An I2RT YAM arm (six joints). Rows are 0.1 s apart.
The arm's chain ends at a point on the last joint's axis. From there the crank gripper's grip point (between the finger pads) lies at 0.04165 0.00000 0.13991 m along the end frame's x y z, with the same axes.
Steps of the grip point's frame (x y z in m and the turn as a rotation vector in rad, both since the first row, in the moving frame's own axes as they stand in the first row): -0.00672 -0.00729 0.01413 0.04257 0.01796 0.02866; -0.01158 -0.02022 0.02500 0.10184 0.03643 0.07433; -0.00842 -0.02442 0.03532 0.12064 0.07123 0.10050; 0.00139 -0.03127 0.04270 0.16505 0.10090 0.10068; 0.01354 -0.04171 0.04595 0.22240 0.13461 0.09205; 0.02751 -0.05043 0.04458 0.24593 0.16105 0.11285; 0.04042 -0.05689 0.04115 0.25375 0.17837 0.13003; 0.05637 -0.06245 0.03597 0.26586 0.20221 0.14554; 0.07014 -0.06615 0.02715 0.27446 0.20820 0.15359; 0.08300 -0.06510 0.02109 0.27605 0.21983 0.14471; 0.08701 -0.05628 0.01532 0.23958 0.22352 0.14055
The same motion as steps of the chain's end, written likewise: -0.00929 -0.00258 0.01500 0.04257 0.01796 0.02866; -0.01705 -0.00937 0.02717 0.10184 0.03643 0.07433; -0.01887 -0.01247 0.03939 0.12064 0.07123 0.10050; -0.01335 -0.01357 0.04913 0.16505 0.10090 0.10068; -0.00593 -0.01625 0.05576 0.22240 0.13461 0.09205; 0.00422 -0.02329 0.05660 0.24593 0.16105 0.11285; 0.01465 -0.02991 0.05443 0.25375 0.17837 0.13003; 0.02730 -0.03514 0.05113 0.26586 0.20221 0.14554; 0.04016 -0.03829 0.04295 0.27446 0.20820 0.15359; 0.05165 -0.03674 0.03781 0.27605 0.21983 0.14471; 0.05550 -0.03247 0.03117 0.23958 0.22352 0.14055
